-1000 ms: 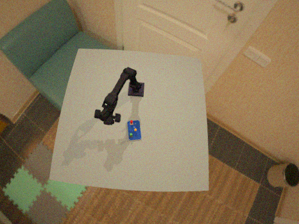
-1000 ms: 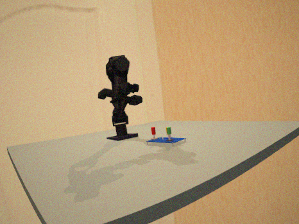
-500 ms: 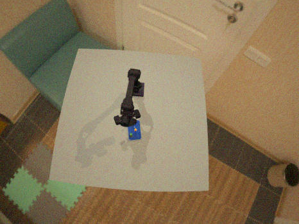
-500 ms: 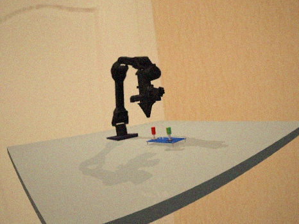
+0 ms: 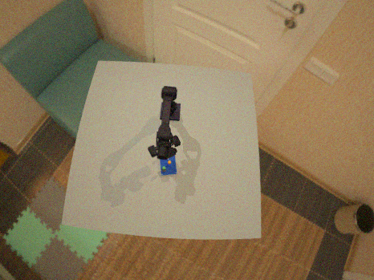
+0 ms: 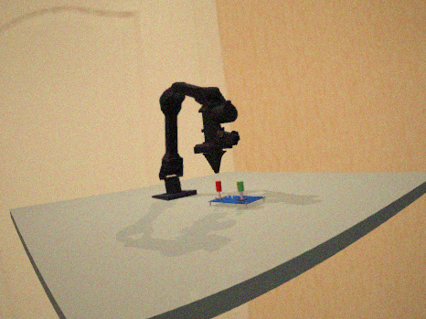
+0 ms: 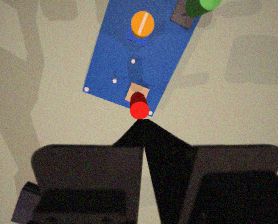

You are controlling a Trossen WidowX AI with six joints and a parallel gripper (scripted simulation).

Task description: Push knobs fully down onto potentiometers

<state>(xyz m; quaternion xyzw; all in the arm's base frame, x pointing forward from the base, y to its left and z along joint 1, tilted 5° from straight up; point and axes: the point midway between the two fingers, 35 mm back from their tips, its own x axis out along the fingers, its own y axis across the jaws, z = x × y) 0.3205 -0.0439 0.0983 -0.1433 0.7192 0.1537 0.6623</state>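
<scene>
My gripper tip is now 50 mm above the red knob. Round my gripper tip: orange knob 70 mm ahead, 30 mm to the left, 40 mm below.
</scene>
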